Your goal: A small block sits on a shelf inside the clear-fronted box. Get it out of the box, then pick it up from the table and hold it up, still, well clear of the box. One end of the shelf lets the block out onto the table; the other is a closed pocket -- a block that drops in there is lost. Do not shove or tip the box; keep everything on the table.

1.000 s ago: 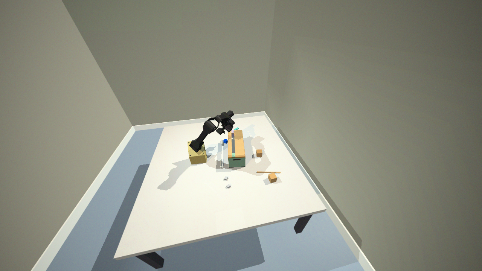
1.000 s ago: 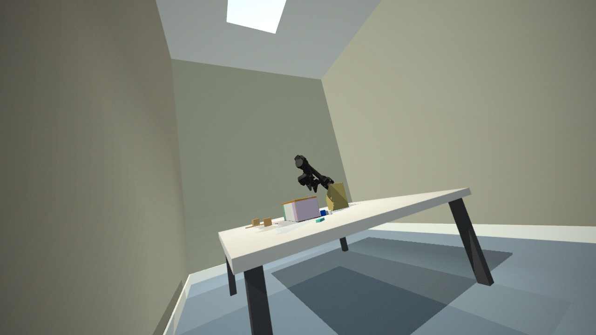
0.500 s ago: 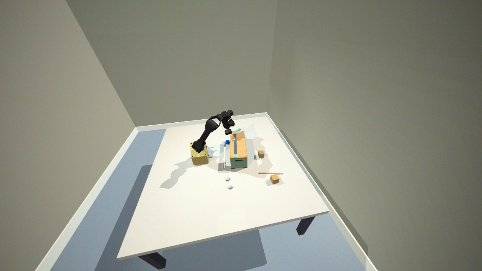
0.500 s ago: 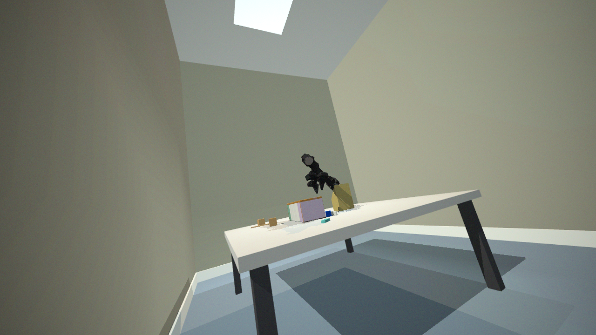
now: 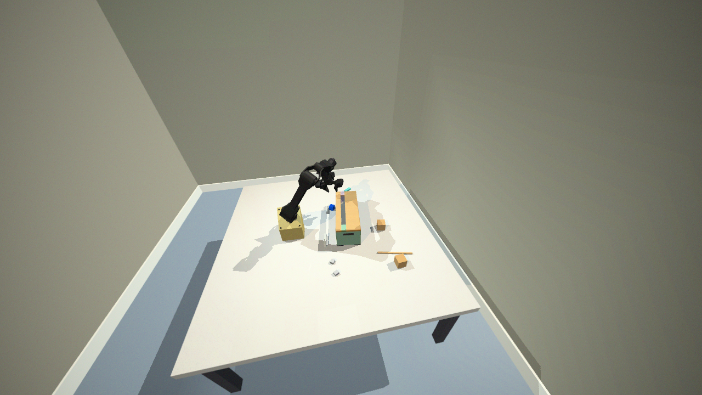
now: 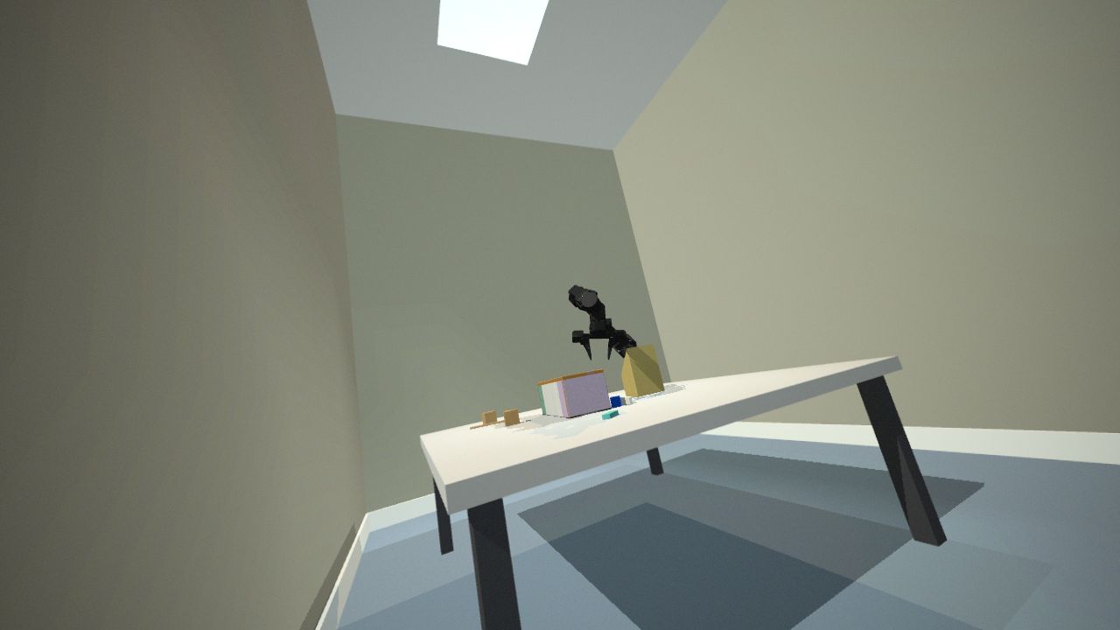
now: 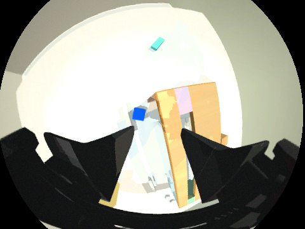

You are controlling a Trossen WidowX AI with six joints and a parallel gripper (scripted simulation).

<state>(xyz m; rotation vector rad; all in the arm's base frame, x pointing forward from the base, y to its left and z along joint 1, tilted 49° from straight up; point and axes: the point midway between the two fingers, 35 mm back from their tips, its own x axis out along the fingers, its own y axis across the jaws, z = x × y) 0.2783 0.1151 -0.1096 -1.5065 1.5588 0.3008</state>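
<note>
Now: the small blue block 150 mm below my gripper tip, 20 mm to the left of it and 20 mm behind it. Also, from my gripper tip: teal piece: 220 mm to the left, 160 mm below, 150 mm ahead; then thin wooden stick: 470 mm to the right, 270 mm ahead, 160 mm below; then box: 150 mm to the right, 100 mm below, 20 mm ahead.
</note>
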